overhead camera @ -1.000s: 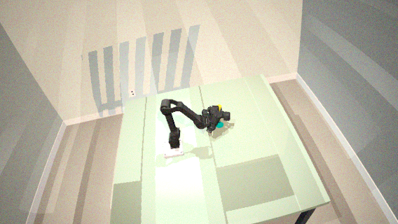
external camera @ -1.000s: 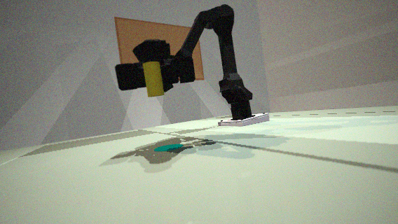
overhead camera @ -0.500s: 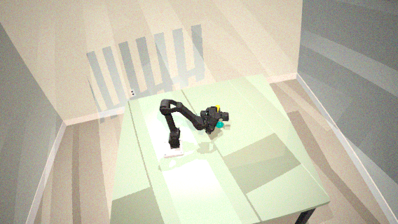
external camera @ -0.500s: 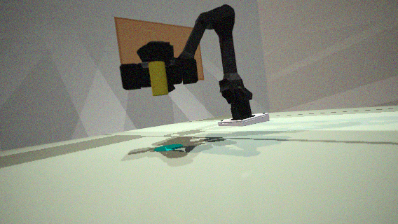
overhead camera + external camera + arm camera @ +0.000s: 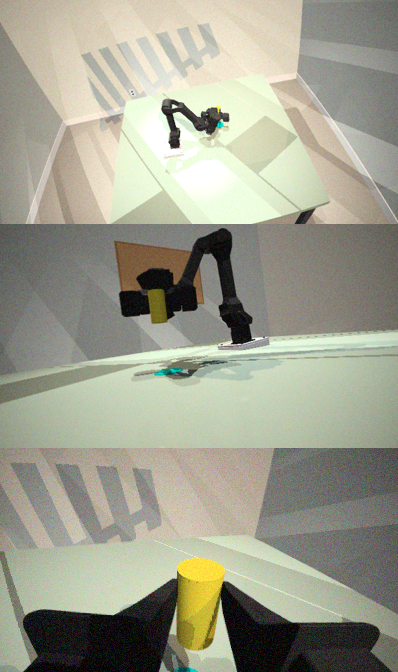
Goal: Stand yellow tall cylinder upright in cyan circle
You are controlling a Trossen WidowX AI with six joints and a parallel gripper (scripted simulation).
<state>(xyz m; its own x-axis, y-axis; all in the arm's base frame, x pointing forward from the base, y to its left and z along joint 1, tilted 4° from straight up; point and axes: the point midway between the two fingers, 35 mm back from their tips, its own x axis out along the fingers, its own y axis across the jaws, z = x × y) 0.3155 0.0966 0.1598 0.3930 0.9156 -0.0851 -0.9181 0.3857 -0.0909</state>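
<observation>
The cyan circle is 16 cm below my gripper tip. Also, from my gripper tip: yellow tall cylinder: 2 cm below.
</observation>
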